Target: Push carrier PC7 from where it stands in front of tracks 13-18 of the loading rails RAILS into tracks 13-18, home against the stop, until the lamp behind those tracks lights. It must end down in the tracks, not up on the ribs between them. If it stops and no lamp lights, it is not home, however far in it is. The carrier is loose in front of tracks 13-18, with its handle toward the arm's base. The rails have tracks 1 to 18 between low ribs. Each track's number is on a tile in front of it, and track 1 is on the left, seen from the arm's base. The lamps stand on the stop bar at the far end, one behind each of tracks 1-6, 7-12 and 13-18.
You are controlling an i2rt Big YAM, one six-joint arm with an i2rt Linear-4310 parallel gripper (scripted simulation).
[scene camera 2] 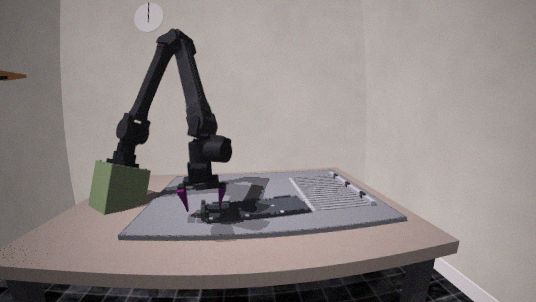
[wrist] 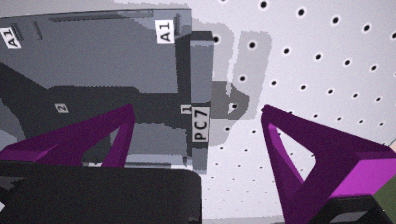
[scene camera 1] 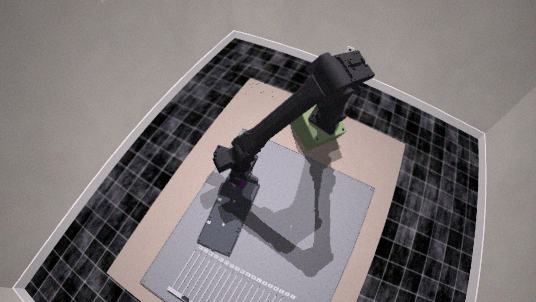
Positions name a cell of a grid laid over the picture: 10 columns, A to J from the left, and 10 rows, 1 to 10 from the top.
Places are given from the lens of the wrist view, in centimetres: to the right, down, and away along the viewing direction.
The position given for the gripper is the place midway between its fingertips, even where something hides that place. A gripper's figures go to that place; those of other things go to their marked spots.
gripper (wrist: F5): 0, 0, 13
carrier PC7 (wrist: B4): -9, -3, 12
